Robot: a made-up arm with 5 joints.
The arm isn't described. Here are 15 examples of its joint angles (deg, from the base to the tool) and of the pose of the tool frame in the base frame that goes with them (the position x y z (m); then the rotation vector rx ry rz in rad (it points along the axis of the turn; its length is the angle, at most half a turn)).
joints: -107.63 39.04 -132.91 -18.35 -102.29
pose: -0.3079 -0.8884 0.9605 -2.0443 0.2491 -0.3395
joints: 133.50 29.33 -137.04 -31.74 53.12
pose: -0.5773 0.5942 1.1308 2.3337 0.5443 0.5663
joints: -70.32 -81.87 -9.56 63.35 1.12
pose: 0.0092 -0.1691 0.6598 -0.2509 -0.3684 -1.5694
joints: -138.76 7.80 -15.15 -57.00 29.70
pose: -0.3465 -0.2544 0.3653 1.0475 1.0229 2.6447
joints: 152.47 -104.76 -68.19 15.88 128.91
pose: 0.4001 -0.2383 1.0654 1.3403 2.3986 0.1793
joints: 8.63 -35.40 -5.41 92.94 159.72
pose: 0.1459 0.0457 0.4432 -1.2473 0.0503 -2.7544
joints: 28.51 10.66 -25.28 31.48 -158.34
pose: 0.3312 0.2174 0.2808 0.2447 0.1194 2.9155
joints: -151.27 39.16 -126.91 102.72 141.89
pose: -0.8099 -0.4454 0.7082 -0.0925 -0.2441 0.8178
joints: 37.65 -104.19 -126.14 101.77 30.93
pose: -0.7246 -0.5576 0.7929 1.4708 -1.5443 -0.1357
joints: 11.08 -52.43 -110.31 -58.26 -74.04
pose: -0.3682 -0.0718 1.3590 0.8866 2.3259 0.6518
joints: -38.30 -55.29 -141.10 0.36 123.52
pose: -0.5064 0.3903 1.3488 2.3494 -1.8624 0.4145
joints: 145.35 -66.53 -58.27 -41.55 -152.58
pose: -0.0110 -0.0347 1.1988 -0.3114 3.0182 -0.1043
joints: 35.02 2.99 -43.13 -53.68 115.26
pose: 0.4659 0.3579 0.5849 1.7637 -0.0728 -1.2164
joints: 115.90 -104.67 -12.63 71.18 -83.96
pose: -0.0597 0.0660 0.7438 0.4293 -1.2359 2.8301
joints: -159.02 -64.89 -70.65 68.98 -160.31
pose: -0.0579 -0.0309 1.1891 -0.6581 1.0930 -0.2461
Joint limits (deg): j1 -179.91..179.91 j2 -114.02..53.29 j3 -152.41..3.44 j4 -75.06..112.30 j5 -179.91..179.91
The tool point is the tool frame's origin. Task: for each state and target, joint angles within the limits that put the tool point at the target. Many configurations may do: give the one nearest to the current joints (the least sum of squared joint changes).
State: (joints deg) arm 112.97 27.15 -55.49 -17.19 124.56
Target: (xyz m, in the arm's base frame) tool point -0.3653 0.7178 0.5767
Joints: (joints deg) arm 114.21 18.75 -69.37 -18.55 124.83
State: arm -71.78 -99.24 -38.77 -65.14 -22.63
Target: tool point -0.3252 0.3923 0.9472
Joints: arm -55.19 -109.23 -52.32 -65.12 -22.61
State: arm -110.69 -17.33 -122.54 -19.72 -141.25
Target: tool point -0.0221 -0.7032 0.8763
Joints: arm -90.66 -1.03 -70.06 -18.32 -142.87
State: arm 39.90 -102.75 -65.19 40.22 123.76
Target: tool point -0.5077 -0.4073 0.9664
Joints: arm 41.47 -113.23 -76.54 38.49 123.90
